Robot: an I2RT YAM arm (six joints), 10 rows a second.
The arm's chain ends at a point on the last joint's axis. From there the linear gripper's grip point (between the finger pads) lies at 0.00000 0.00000 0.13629 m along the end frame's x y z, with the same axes.
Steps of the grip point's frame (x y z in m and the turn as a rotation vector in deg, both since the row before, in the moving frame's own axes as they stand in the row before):
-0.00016 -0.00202 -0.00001 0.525 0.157 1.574
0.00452 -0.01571 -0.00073 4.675 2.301 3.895
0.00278 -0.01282 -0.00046 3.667 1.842 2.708
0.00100 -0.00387 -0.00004 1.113 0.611 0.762
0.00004 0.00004 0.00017 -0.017 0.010 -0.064
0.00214 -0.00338 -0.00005 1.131 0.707 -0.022
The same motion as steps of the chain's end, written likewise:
-0.00055 -0.00078 0.00000 0.525 0.157 1.574
-0.00132 -0.00480 -0.00017 4.675 2.301 3.895
-0.00180 -0.00421 -0.00011 3.667 1.842 2.708
-0.00047 -0.00123 -0.00001 1.113 0.611 0.762
0.00002 0.00000 0.00017 -0.017 0.010 -0.064
0.00046 -0.00069 -0.00001 1.131 0.707 -0.022

